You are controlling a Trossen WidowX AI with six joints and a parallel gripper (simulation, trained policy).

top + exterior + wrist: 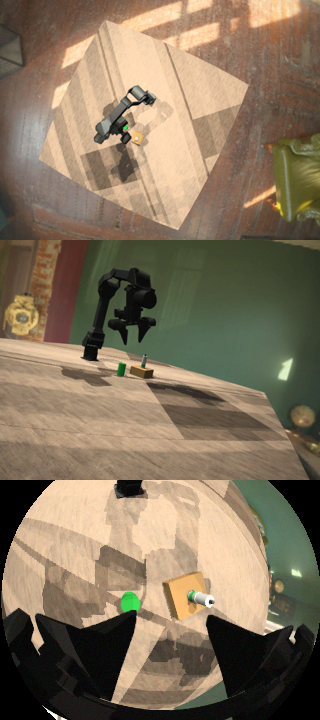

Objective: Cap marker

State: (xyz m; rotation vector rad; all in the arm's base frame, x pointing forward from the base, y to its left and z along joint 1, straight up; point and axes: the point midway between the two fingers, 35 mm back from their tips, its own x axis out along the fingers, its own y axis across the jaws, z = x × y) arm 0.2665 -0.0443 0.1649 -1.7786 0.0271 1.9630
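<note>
Now: the green cap 30 mm to the right of my gripper tip and 110 mm below it. Round my gripper tip: tan holder block: 30 mm ahead, 80 mm to the left, 120 mm below.
</note>
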